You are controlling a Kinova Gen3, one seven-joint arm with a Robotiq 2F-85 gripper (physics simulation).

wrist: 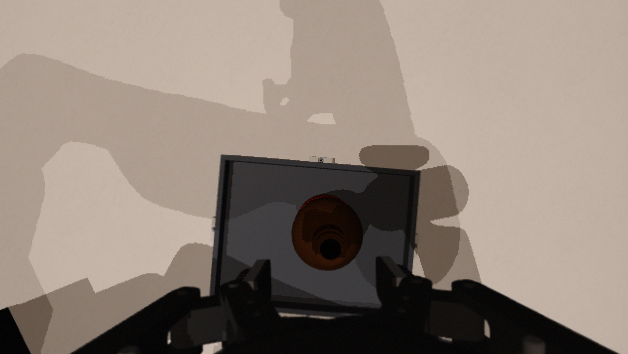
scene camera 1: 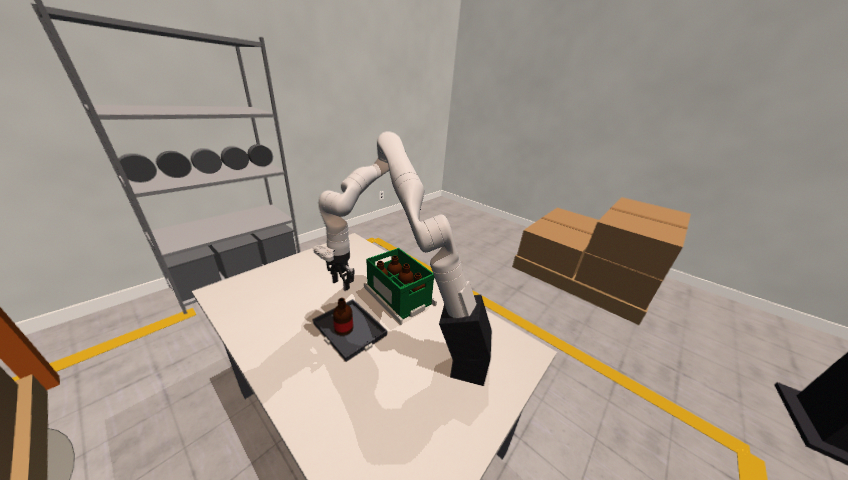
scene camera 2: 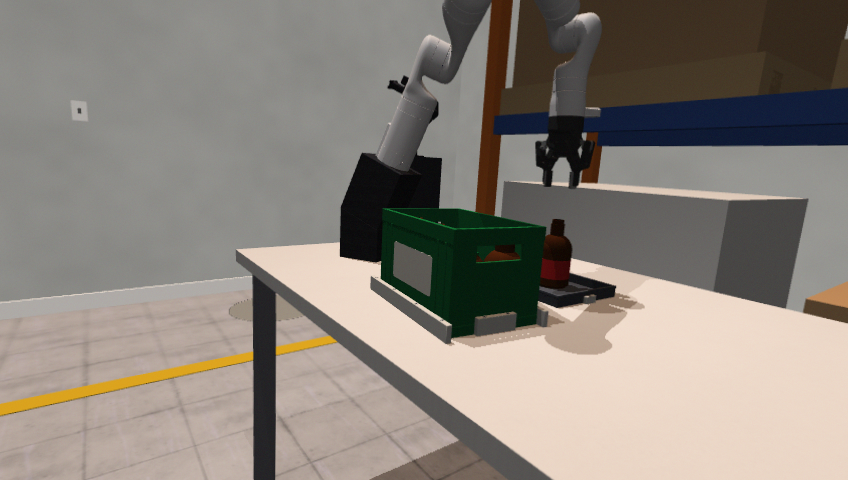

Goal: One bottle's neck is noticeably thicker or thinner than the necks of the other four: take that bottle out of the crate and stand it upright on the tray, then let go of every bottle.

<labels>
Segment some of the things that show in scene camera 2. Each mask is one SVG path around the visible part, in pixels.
My gripper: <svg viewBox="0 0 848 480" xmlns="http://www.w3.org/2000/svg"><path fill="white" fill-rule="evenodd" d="M550 116L547 140L536 141L535 143L536 166L543 169L542 182L544 187L551 187L553 171L551 170L559 157L565 157L572 170L569 177L569 189L576 189L579 185L580 172L590 167L595 141L583 140L582 138L584 117Z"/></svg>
A dark tray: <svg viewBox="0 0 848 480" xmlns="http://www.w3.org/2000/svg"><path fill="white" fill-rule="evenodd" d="M538 301L555 308L581 304L583 303L584 296L596 295L596 300L615 297L617 286L570 273L569 283L565 288L552 289L540 286Z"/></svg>
</labels>
